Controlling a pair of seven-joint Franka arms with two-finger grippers.
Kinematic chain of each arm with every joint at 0, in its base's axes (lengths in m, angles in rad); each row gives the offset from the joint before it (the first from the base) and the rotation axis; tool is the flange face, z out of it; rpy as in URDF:
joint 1: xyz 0 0 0.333 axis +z
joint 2: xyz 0 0 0 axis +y
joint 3: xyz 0 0 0.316 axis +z
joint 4: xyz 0.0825 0 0 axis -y
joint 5: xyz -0.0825 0 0.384 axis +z
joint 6: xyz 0 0 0 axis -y
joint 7: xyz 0.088 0 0 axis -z
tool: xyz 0 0 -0.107 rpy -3.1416 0 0
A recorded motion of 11 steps. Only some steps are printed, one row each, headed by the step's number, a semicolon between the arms.
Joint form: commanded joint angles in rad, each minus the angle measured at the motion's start. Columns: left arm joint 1, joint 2, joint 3, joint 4, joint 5, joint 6, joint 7; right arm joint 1, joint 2, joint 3, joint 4, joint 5, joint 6, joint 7.
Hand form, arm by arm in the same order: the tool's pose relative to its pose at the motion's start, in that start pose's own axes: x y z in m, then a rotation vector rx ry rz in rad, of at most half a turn. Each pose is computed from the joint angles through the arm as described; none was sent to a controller.
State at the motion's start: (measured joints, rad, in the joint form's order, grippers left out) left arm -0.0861 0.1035 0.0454 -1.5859 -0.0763 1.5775 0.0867; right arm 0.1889 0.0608 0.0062 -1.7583 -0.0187 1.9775 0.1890
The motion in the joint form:
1: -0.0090 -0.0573 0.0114 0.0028 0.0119 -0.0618 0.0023; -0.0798 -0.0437 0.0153 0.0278 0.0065 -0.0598 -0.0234
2: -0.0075 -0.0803 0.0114 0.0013 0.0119 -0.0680 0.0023; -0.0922 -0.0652 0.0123 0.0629 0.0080 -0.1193 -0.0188
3: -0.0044 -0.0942 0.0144 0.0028 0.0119 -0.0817 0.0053; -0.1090 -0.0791 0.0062 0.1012 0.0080 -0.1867 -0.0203
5: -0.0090 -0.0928 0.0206 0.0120 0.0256 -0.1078 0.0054; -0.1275 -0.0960 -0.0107 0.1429 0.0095 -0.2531 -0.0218
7: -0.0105 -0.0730 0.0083 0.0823 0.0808 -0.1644 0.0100; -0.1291 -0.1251 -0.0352 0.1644 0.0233 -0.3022 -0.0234
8: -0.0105 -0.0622 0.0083 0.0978 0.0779 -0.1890 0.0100; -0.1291 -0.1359 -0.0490 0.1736 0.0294 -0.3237 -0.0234
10: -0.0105 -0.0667 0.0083 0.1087 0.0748 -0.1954 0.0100; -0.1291 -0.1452 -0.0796 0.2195 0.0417 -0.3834 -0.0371
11: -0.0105 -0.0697 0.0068 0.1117 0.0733 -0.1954 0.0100; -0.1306 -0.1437 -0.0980 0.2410 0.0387 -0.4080 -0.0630
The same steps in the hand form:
1: -0.0239 0.0012 -0.0269 0.0095 -0.0026 0.0039; -0.0014 0.0389 -0.0346 -0.0029 0.0114 0.0436
2: -0.0320 0.0016 -0.0378 0.0094 0.0128 0.0040; -0.0050 0.0483 -0.0593 -0.0051 0.0087 0.0644
3: -0.0382 -0.0009 -0.0447 0.0083 0.0150 0.0020; -0.0087 0.0619 -0.0802 -0.0110 -0.0060 0.0861
5: -0.0408 -0.0028 -0.0460 0.0202 -0.0044 -0.0005; -0.0137 0.0822 -0.1046 -0.0155 -0.0135 0.1206
7: -0.0414 -0.0001 -0.0628 0.0768 -0.0163 0.0118; -0.0234 0.0960 -0.1280 -0.0040 -0.0131 0.1470
8: -0.0407 0.0003 -0.0622 0.0727 -0.0359 0.0114; -0.0276 0.1032 -0.1370 0.0012 -0.0150 0.1612
10: -0.0433 0.0013 -0.0688 0.0702 -0.0267 0.0123; -0.0341 0.1189 -0.1592 0.0117 -0.0198 0.1779
11: -0.0444 0.0026 -0.0716 0.0693 -0.0206 0.0143; -0.0359 0.1300 -0.1665 0.0072 -0.0237 0.1713

